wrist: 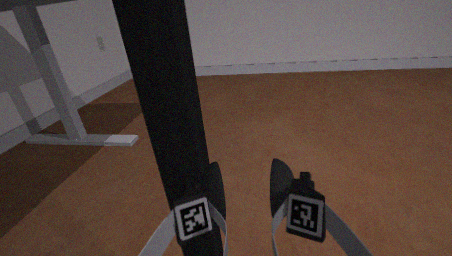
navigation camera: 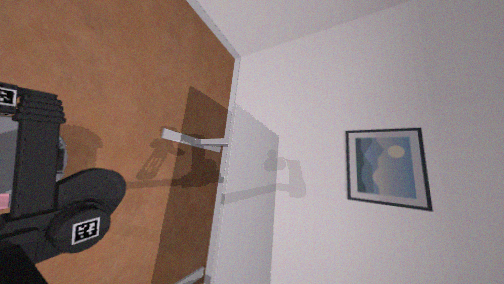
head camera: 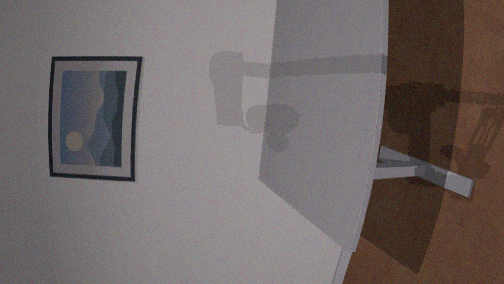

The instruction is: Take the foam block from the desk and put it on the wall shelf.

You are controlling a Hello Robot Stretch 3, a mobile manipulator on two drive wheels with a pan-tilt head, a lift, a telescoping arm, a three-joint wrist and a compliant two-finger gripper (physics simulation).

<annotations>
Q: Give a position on a framed picture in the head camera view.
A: At 92,111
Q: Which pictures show my gripper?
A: The wrist view only.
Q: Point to a desk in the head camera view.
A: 327,84
</annotations>
